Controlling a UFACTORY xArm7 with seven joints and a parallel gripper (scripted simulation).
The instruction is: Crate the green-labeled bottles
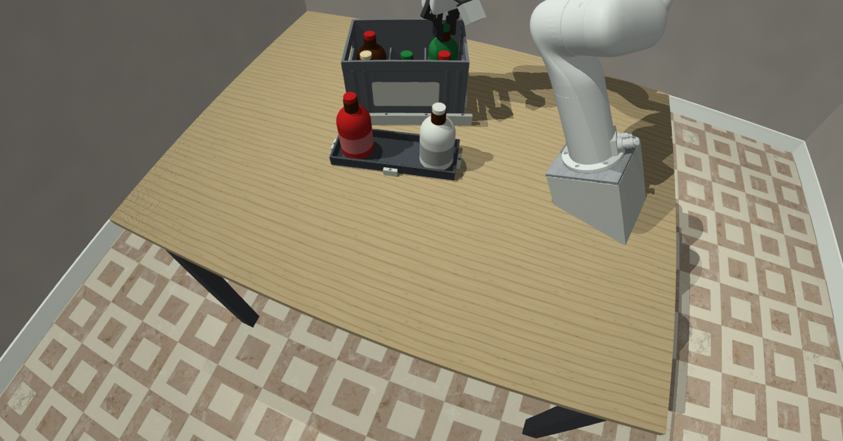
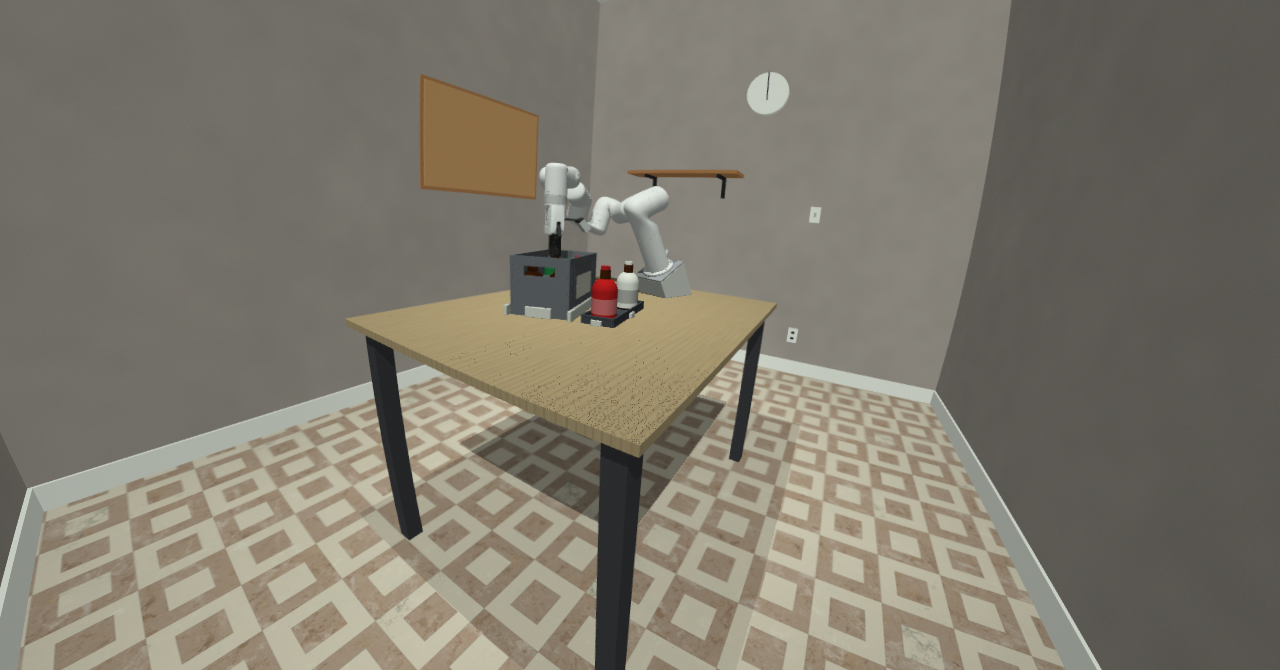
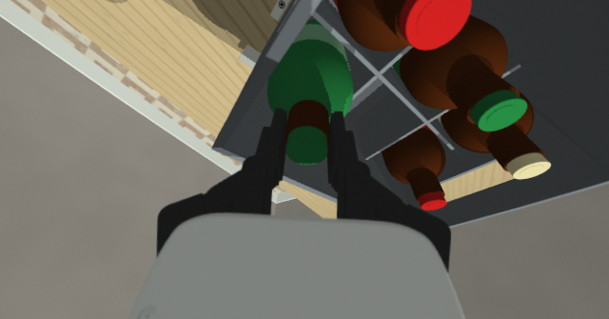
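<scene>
Right now my hand is 70 mm above the green-labeled bottle. The rest, counted from my hand: white bottle 260 mm to the left, 90 mm below, 60 mm behind; dark tray 270 mm to the left, 170 mm below, 40 mm ahead; dark grey crate 90 mm below, 70 mm to the left, 70 mm ahead.
</scene>
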